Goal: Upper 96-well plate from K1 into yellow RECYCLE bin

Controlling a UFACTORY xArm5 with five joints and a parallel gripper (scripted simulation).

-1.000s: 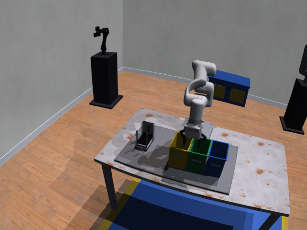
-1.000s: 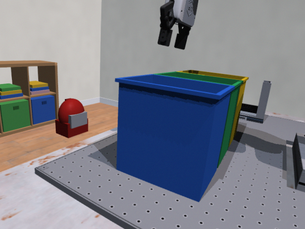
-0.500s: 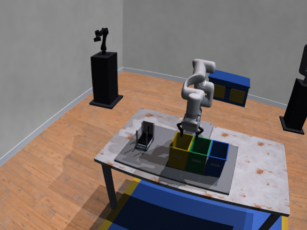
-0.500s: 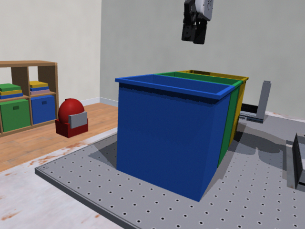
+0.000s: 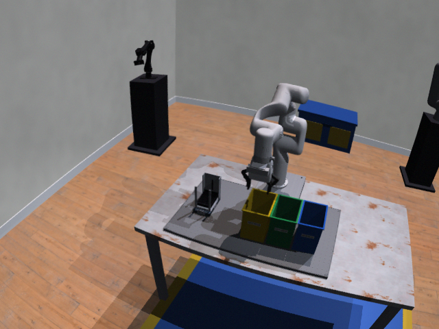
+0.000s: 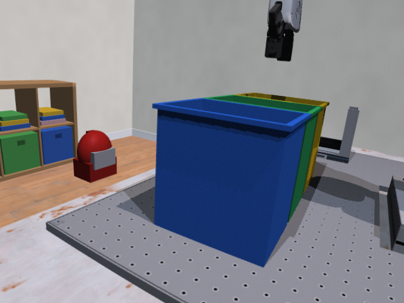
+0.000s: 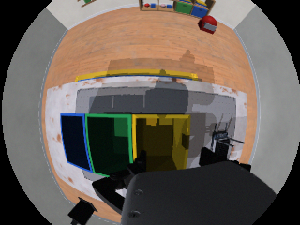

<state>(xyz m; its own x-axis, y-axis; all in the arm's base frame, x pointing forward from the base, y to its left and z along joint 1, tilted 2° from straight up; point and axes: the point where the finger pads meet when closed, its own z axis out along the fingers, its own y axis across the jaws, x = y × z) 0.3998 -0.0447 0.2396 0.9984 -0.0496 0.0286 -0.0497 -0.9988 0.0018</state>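
My hand is 28 cm to the left of the dark 96-well plate, 23 cm above it and 13 cm past it. From my hand the other things lie so: green bin: 18 cm below, 15 cm to the left, 2 cm behind; blue bin: 28 cm to the left, 18 cm below, 1 cm behind; yellow bin: 18 cm below, 2 cm behind, 1 cm to the left.
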